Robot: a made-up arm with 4 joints.
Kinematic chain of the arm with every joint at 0, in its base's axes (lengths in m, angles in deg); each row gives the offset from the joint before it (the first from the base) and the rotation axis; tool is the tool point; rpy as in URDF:
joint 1: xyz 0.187 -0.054 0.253 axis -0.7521 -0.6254 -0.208
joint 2: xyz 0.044 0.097 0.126 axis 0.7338 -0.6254 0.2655
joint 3: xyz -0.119 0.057 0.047 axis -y
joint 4: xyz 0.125 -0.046 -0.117 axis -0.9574 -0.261 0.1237
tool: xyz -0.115 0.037 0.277 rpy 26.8 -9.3 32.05
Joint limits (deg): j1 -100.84..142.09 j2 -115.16..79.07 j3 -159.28..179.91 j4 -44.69..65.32
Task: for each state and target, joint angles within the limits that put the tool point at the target. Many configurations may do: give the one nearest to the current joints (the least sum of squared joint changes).
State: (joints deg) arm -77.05 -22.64 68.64 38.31
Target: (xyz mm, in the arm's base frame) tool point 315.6 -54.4 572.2
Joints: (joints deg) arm -95.39 -21.51 73.52 53.27
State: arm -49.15 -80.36 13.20 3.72
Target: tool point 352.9 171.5 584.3
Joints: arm -33.71 -84.88 35.55 -12.55
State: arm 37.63 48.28 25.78 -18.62
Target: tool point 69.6 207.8 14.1
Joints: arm 91.97 2.52 41.66 5.93
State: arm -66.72 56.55 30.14 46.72
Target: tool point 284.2 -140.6 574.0
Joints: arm -87.19 57.28 64.52 57.11
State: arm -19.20 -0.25 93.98 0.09
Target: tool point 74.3 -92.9 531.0
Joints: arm -53.28 2.34 106.93 1.92
